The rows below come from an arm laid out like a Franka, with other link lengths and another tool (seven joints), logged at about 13 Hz.
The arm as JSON. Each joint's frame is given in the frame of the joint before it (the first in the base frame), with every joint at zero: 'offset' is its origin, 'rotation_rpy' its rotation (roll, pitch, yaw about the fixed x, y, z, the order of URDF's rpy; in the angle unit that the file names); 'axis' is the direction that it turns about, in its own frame. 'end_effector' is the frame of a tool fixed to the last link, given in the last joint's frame.
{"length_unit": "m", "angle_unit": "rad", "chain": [
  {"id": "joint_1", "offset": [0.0, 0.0, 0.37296], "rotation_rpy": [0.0, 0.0, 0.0], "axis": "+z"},
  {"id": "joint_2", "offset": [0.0, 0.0, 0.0], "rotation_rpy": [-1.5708, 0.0, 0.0], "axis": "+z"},
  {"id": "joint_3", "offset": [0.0, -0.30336, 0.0], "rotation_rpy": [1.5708, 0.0, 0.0], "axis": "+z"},
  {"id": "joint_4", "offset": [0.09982, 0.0, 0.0], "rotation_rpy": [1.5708, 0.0, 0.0], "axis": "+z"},
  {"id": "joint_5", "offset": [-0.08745, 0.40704, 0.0], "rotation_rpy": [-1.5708, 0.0, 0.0], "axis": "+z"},
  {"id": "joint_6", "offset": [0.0, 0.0, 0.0], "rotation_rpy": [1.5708, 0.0, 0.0], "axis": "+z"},
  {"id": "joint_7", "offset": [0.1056, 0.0, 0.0], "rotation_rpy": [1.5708, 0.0, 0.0], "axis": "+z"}
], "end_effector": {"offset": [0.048, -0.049, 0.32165], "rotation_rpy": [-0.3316, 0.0, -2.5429]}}
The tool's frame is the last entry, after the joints.
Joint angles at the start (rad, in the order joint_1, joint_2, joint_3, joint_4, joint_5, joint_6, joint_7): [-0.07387 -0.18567 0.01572 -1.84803 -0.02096 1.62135 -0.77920]
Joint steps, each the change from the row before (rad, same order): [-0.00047 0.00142 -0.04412 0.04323 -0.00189 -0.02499 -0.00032]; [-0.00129 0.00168 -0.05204 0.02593 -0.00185 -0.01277 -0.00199]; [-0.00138 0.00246 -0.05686 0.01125 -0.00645 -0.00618 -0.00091]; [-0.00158 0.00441 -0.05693 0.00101 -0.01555 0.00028 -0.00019]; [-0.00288 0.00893 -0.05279 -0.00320 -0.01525 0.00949 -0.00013]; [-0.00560 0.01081 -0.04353 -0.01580 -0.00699 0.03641 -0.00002]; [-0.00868 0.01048 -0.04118 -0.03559 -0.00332 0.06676 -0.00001]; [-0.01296 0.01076 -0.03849 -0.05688 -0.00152 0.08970 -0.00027]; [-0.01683 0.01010 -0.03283 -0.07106 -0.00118 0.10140 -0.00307]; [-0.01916 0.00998 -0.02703 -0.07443 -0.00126 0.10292 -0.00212]
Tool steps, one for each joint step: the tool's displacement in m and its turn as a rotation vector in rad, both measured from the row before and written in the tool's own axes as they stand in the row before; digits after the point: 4 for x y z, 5 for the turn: [-0.0001 -0.0187 -0.0262 -0.00463 -0.03039 0.03614]; [0.0011 -0.0258 -0.0202 -0.00652 -0.02753 0.04428]; [0.0031 -0.0319 -0.0142 -0.00393 -0.02009 0.05283]; [0.0042 -0.0367 -0.0089 0.00446 -0.01277 0.05605]; [0.0019 -0.0366 -0.0045 0.00626 -0.01142 0.05327]; [-0.0045 -0.0329 0.0014 0.00349 -0.02167 0.04215]; [-0.0084 -0.0347 0.0079 0.00349 -0.03197 0.03795]; [-0.0078 -0.0375 0.0164 0.00381 -0.03341 0.03733]; [-0.0040 -0.0372 0.0225 0.00467 -0.03011 0.03259]; [-0.0001 -0.0349 0.0244 0.00575 -0.02778 0.03041]
